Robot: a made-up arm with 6 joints. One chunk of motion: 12 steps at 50 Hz.
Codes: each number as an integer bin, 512 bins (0 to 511) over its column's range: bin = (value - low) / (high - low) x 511, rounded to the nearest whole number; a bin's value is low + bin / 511 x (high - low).
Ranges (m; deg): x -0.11..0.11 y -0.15..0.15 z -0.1..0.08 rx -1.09..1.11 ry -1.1..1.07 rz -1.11..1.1
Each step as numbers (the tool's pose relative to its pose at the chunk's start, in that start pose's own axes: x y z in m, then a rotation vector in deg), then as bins.
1 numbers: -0.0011 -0.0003 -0.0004 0.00 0.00 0.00
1 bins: 253 255 283 253 259 257
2 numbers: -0.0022 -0.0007 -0.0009 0.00 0.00 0.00
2 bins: 250 254 281 253 259 257
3 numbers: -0.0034 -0.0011 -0.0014 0.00 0.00 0.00
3 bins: 248 254 280 253 259 257
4 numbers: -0.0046 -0.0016 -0.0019 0.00 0.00 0.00
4 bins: 245 253 278 253 259 257
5 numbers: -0.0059 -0.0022 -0.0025 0.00 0.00 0.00
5 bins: 242 252 277 253 259 257
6 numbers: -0.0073 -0.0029 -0.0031 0.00 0.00 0.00
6 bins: 239 251 275 253 259 257
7 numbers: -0.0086 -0.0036 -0.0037 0.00 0.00 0.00
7 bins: 236 249 273 253 259 257
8 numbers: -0.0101 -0.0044 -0.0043 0.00 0.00 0.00
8 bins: 232 248 272 253 259 257
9 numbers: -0.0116 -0.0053 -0.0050 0.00 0.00 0.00
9 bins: 229 246 270 253 259 257
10 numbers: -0.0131 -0.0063 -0.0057 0.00 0.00 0.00
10 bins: 225 245 268 253 259 257
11 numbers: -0.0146 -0.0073 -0.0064 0.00 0.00 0.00
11 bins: 222 243 266 253 259 257
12 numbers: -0.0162 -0.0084 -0.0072 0.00 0.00 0.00
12 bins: 218 241 263 253 259 257
